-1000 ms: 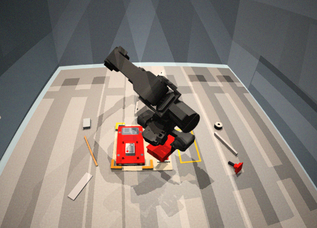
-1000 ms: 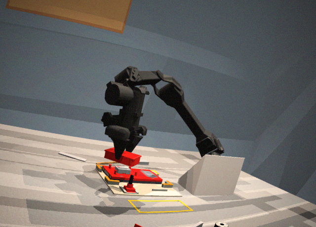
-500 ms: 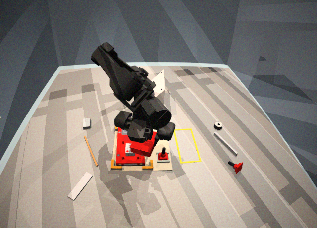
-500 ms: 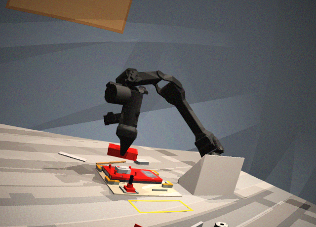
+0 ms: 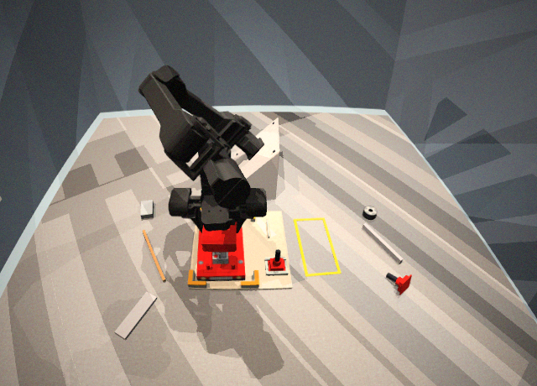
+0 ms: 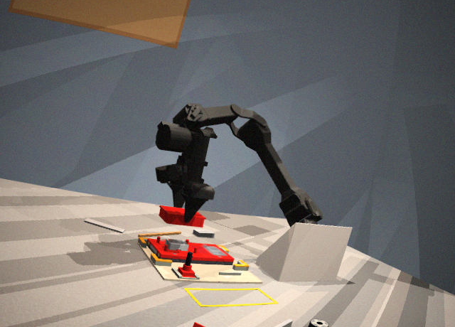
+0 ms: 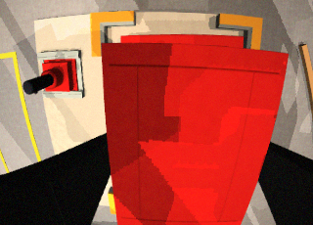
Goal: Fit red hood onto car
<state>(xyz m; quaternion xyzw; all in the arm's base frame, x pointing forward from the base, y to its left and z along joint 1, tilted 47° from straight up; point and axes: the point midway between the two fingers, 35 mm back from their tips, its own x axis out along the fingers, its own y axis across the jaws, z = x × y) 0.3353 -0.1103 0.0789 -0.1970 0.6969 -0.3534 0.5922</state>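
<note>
Right now my gripper tip is 80 mm above the grey engine block. From my gripper tip the other things lie so: grey bar: 410 mm to the left, 100 mm below, 20 mm ahead; then red hood: 10 mm above; then wooden stick: 170 mm to the right, 100 mm below, 40 mm behind.
</note>
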